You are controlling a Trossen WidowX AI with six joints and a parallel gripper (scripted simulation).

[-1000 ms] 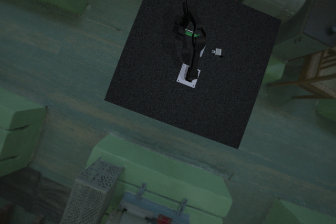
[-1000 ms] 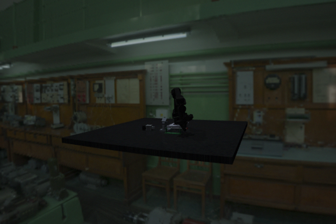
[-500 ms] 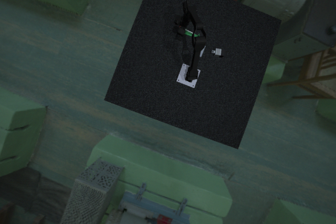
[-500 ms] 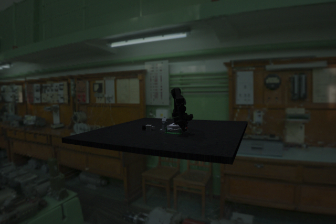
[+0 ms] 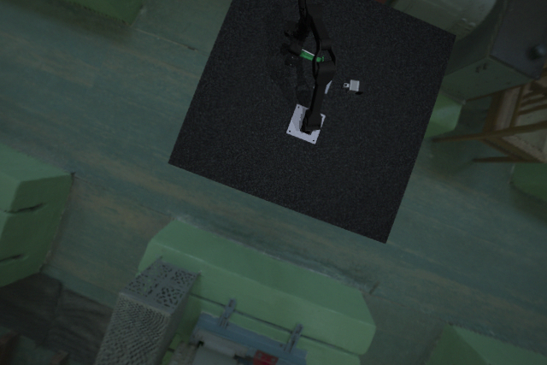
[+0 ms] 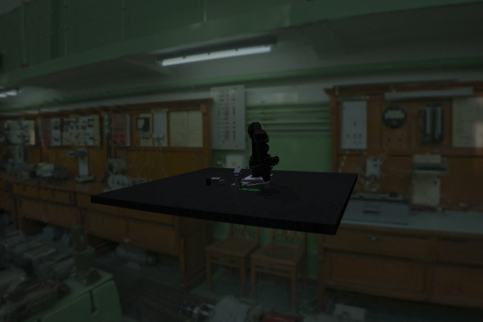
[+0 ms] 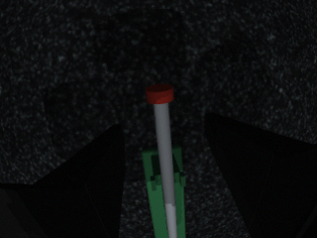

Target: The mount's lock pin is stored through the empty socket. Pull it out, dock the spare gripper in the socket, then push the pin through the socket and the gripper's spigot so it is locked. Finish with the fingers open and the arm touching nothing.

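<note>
Now: the green bracket 10 mm ahead of my gripper tip, 100 mm to the right of it and 40 mm below it. From my gripper tip the other things lie so: spare gripper: 60 mm behind, 380 mm to the right, 40 mm below; mount: 80 mm behind, 220 mm to the right, 10 mm below.
</note>
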